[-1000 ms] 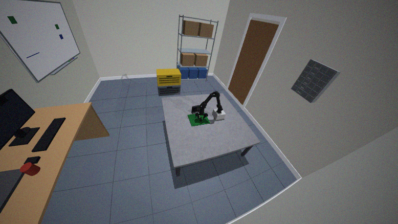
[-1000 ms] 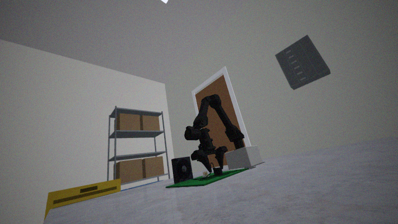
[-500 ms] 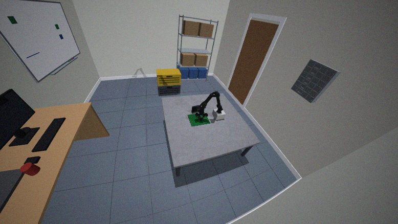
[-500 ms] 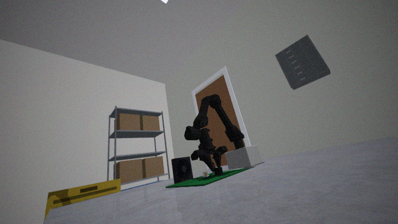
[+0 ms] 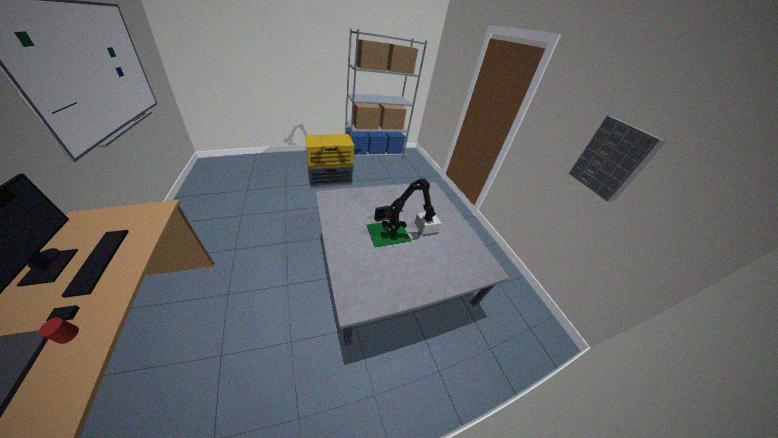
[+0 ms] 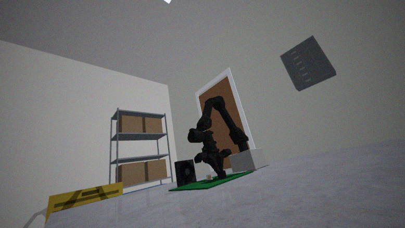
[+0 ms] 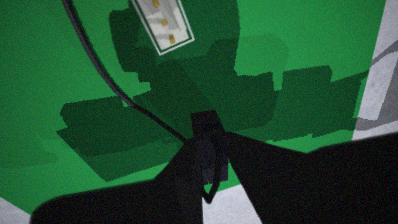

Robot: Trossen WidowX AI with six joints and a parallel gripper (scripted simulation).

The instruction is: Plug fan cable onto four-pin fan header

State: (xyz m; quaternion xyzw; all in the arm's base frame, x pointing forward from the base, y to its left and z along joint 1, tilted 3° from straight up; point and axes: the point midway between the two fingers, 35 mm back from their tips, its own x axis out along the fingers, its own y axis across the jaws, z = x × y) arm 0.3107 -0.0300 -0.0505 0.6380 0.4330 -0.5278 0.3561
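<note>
Right now my gripper tip is 4 cm to the left of the green board, 4 cm above it and 2 cm short of it. The rest, counted from my gripper tip: white four-pin fan header (7 cm to the right, 2 cm below, 1 cm behind); then dark fan plug (1 cm to the left); then black fan (21 cm to the right, 3 cm above, 1 cm behind).
</note>
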